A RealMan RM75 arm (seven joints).
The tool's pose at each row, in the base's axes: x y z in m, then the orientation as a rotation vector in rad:
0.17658, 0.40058, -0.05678, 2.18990, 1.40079, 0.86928
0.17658, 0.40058, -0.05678, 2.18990, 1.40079, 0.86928
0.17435, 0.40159, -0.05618, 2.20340, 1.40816, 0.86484
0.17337, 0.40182, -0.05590, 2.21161, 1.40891, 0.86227
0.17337, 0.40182, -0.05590, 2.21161, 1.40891, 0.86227
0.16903, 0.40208, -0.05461, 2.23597, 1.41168, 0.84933
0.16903, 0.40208, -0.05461, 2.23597, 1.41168, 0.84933
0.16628, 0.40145, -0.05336, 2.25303, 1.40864, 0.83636
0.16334, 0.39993, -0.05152, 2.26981, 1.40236, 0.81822
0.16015, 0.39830, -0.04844, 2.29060, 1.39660, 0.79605
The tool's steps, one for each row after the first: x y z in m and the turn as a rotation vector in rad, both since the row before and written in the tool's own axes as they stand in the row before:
0.00000, 0.00000, 0.00000, 0.00000, 0.00000, 0.00000
0.00041, -0.00152, -0.00197, 0.01415, 0.00135, 0.00366
-0.00001, -0.00058, -0.00087, 0.00645, -0.00042, 0.00383
0.00000, 0.00000, 0.00000, 0.00000, 0.00000, 0.00000
-0.00073, -0.00225, -0.00387, 0.02024, -0.00463, 0.00996
0.00000, 0.00000, 0.00000, 0.00000, 0.00000, 0.00000
-0.00108, -0.00087, -0.00276, 0.01194, -0.00759, 0.00828
-0.00179, -0.00029, -0.00332, 0.01074, -0.01223, 0.00848
-0.00166, 0.00027, -0.00441, 0.01458, -0.01405, 0.00974

